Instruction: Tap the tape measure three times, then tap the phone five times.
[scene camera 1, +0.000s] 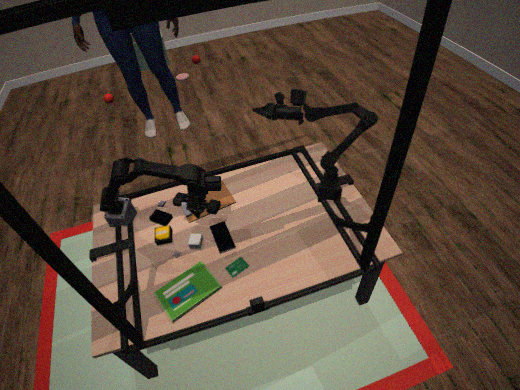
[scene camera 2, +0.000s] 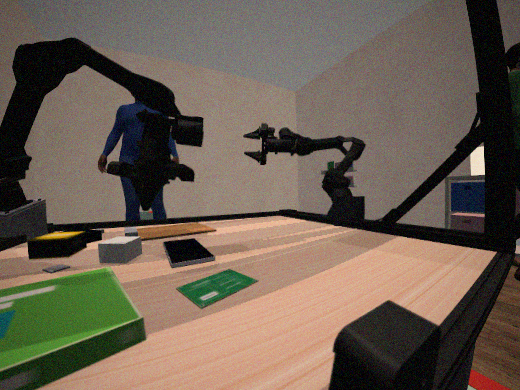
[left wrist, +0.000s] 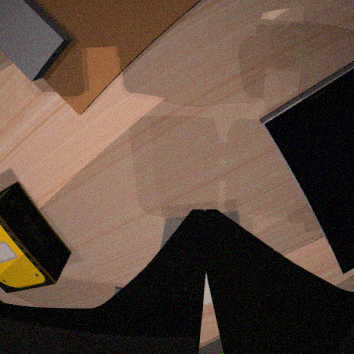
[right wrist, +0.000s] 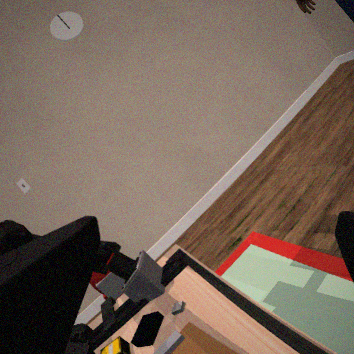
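Note:
The tape measure (scene camera 1: 163, 235) (scene camera 2: 57, 244) (left wrist: 37, 237) (right wrist: 115, 346), yellow and black, lies on the left part of the table; part of it shows at the left edge in the left wrist view. The phone (scene camera 1: 222, 236) (scene camera 2: 189, 251) (left wrist: 320, 165), flat and black, lies to its right, beyond a small white box. My left gripper (scene camera 1: 198, 212) (scene camera 2: 146, 207) (left wrist: 202, 221) is shut and empty, pointing down above the table; in the left wrist view its tips show between tape measure and phone. My right gripper (scene camera 1: 255, 110) (scene camera 2: 245, 145) is open and empty, raised high beyond the table's far edge.
The white box (scene camera 1: 195, 241) (scene camera 2: 120, 250) stands between tape measure and phone. A brown board (scene camera 1: 225, 196) (scene camera 2: 177, 230) (left wrist: 150, 25) with a grey block (left wrist: 25, 40) lies behind. A green box (scene camera 1: 202, 280) (scene camera 2: 85, 305) and green card (scene camera 1: 237, 267) (scene camera 2: 217, 287) lie nearer the front.

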